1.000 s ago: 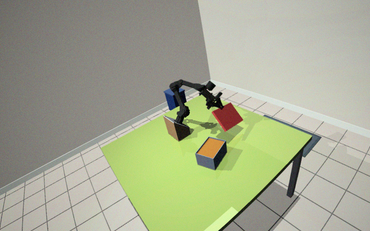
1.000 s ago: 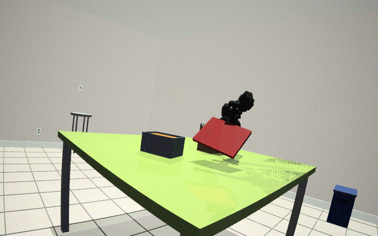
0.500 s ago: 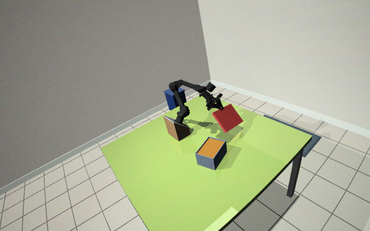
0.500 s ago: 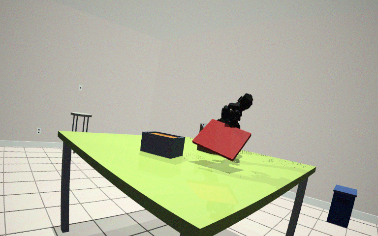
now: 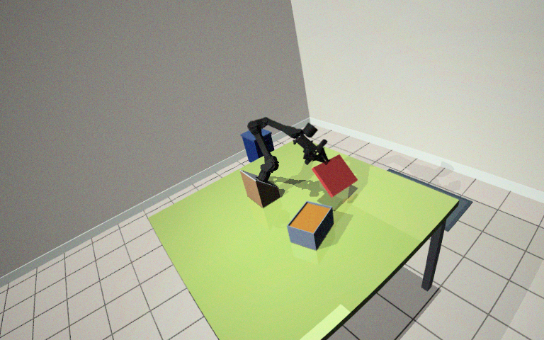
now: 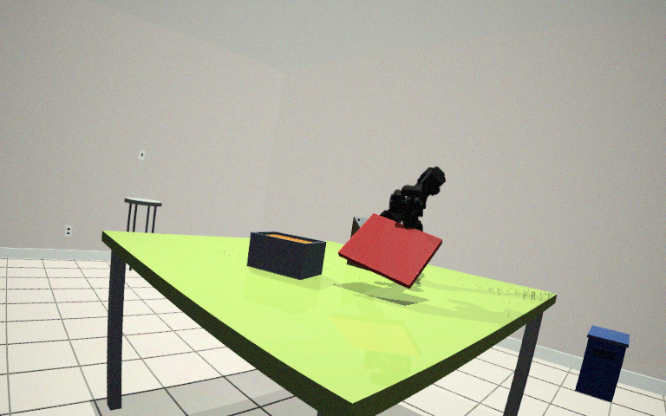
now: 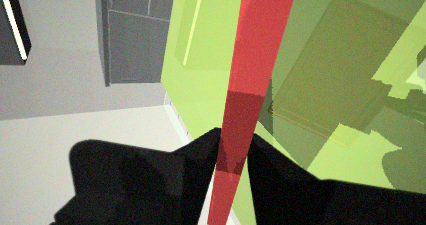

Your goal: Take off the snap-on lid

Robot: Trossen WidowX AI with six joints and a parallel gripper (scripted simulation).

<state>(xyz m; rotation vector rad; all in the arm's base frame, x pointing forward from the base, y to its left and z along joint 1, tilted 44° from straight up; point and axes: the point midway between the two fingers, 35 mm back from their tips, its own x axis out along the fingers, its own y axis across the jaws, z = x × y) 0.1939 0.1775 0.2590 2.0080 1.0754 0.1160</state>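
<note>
Right now my gripper tip is 6 cm short of the red lid and 5 cm above it. From my gripper tip the other things lie so: storage box: 29 cm to the right, 21 cm ahead, 13 cm below.
</note>
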